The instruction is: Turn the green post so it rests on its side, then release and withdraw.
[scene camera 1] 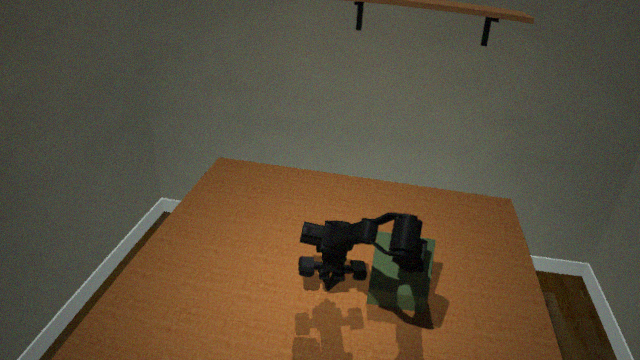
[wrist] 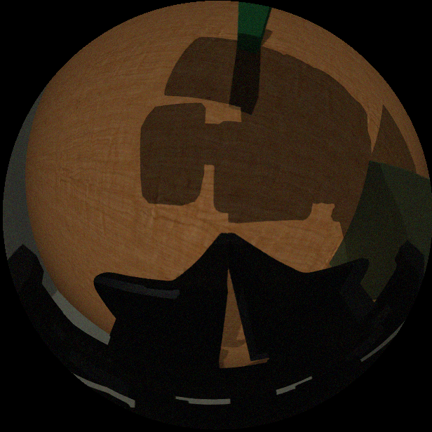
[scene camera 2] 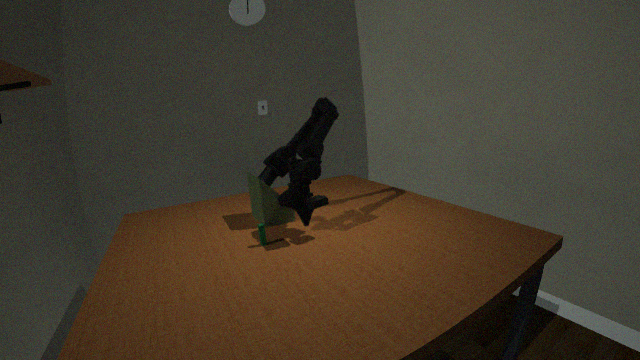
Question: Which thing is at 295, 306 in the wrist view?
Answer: The gripper.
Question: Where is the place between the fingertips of the gripper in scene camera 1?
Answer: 327, 289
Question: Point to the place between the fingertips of the gripper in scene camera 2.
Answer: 306, 226
